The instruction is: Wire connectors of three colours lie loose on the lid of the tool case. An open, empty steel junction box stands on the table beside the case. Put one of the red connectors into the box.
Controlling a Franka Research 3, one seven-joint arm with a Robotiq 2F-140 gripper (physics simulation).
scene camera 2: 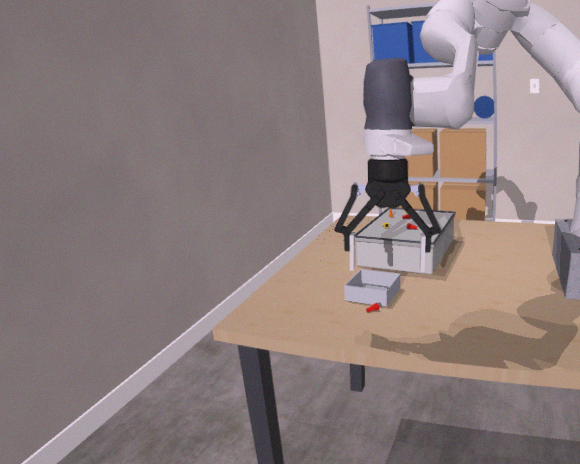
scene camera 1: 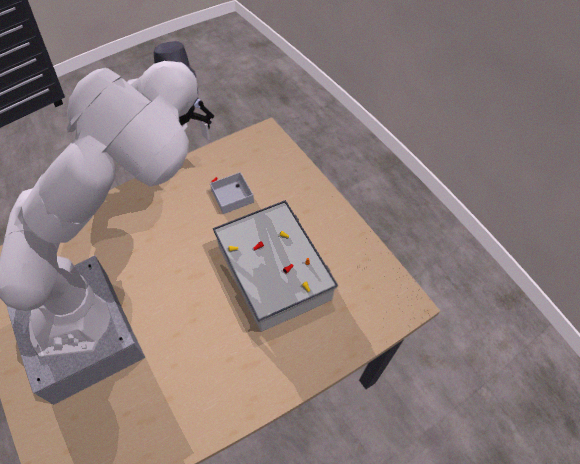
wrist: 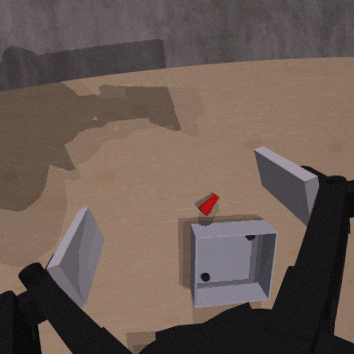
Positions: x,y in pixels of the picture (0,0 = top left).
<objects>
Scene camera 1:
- steel junction box: 232,192
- tool case: 272,296
</objects>
